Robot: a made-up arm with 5 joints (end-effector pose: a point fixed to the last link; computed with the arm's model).
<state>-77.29 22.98 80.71 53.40 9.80</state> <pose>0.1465 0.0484 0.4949 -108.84 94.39 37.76</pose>
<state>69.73 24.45 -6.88 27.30 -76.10</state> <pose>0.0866 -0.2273 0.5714 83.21 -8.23 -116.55</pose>
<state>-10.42 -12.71 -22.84 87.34 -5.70</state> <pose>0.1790 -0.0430 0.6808 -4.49 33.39 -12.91</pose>
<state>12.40 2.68 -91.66 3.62 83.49</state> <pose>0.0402 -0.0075 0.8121 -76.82 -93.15 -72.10</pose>
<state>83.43 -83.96 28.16 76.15 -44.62</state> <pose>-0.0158 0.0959 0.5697 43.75 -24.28 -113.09</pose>
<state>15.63 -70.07 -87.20 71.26 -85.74</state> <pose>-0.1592 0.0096 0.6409 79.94 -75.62 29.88</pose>
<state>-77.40 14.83 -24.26 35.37 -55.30</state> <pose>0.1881 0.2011 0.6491 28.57 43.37 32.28</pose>
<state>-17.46 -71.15 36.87 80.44 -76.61</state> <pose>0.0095 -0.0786 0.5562 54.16 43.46 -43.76</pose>
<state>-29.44 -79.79 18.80 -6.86 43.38</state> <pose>-0.0680 -0.1231 0.7001 -4.91 -92.09 -13.02</pose>
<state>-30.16 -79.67 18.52 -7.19 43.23</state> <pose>-0.0670 -0.1253 0.7004 -3.95 -92.46 -12.61</pose>
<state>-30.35 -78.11 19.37 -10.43 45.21</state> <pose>-0.0642 -0.1230 0.7048 -5.34 -93.54 -13.80</pose>
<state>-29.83 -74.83 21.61 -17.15 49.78</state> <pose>-0.0589 -0.1148 0.7134 -9.69 -95.35 -17.02</pose>
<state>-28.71 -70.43 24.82 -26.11 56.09</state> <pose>-0.0511 -0.1021 0.7233 -16.23 -97.28 -21.73</pose>
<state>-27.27 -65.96 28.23 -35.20 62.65</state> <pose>-0.0420 -0.0883 0.7313 -23.46 -98.70 -26.83</pose>
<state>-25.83 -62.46 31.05 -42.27 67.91</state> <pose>-0.0341 -0.0768 0.7360 -29.67 -99.32 -31.03</pose>
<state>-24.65 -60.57 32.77 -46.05 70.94</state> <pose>-0.0295 -0.0697 0.7380 -33.72 -99.28 -33.52</pose>
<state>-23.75 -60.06 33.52 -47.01 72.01</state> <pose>-0.0283 -0.0663 0.7383 -35.75 -98.89 -34.48</pose>
